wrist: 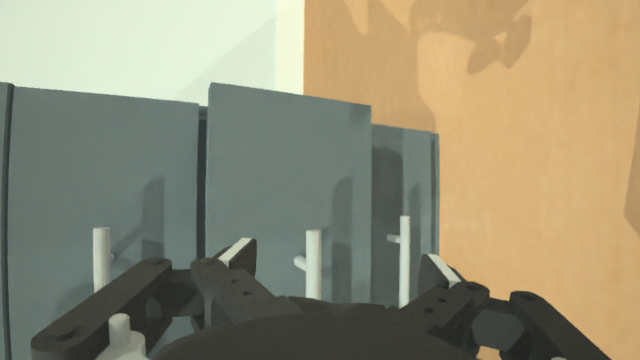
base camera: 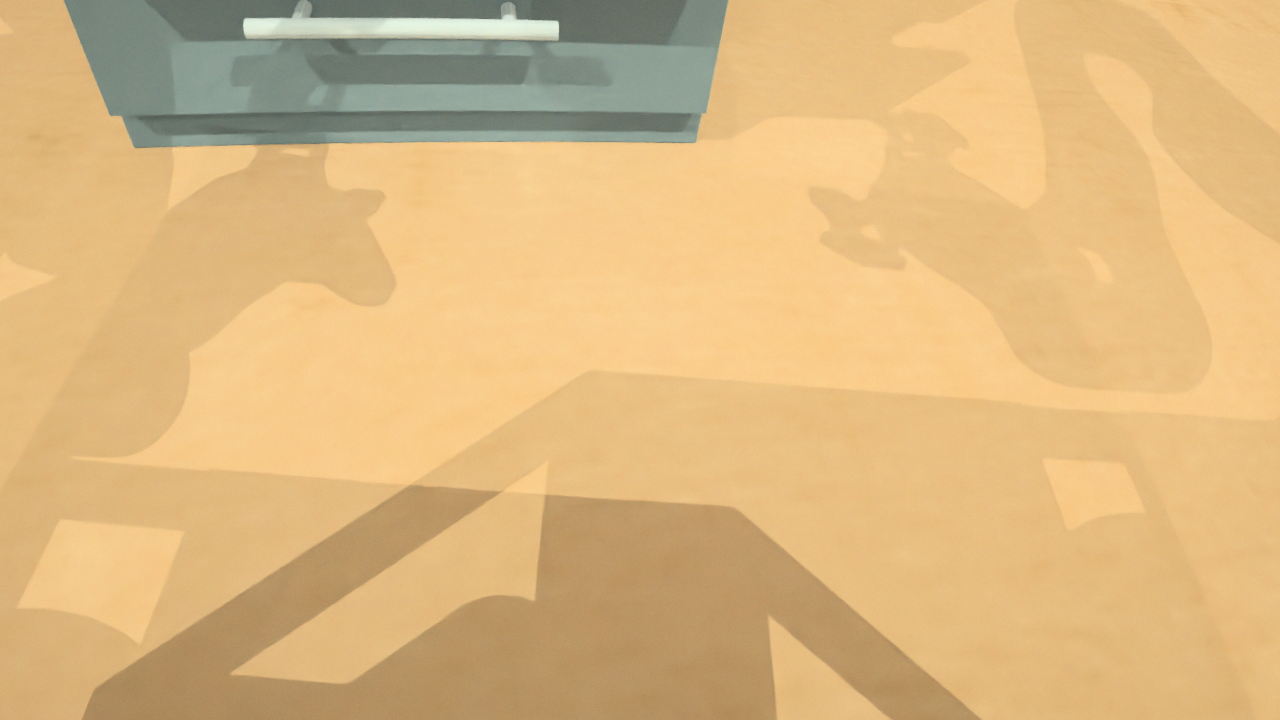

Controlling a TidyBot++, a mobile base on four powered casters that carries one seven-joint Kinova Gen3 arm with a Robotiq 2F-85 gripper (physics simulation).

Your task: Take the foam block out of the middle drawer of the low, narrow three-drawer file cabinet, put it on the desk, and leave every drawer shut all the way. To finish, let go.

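Places are measured from the arm's base along level axes (x ahead, y left, z up), in metres.
Pixels of known places: gripper, fingertip midpoint: (wrist: 337,264).
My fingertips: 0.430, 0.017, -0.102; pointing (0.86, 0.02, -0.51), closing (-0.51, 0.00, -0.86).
Note:
Ahead of a thing's pixels: the offset from my fingertips to its middle, as dx, dy, dz. "spot": to the spot under its first point. Level surfaces: height alone.
The grey-blue file cabinet (base camera: 411,129) shows its lower front in the base view and lies sideways in the wrist view, its top toward the left. The middle drawer front @(+0.101, +0.104, -0.024) (wrist: 280,165) stands out a little from its neighbours, with a dark gap beside it; its white handle @(spot: +0.069, +0.030, -0.021) (wrist: 313,265) shows between my fingers. The top drawer front @(+0.168, +0.114, +0.131) (wrist: 100,160) and the bottom drawer front @(+0.168, +0.114, -0.179) (wrist: 417,175) look shut. My gripper (wrist: 337,264) is open and empty, in front of the drawer fronts. The foam block and the desk do not show.
The top drawer's handle @(spot: +0.135, +0.039, +0.130) (wrist: 101,260) is left of my fingers; the bottom drawer's handle @(spot: +0.129, +0.085, -0.176) (wrist: 405,275) (base camera: 402,29) also sticks out. A pale wall (wrist: 125,45) stands beyond the cabinet. The wooden floor @(dz -0.295) (base camera: 572,295) (wrist: 540,150) carries arm and base shadows.

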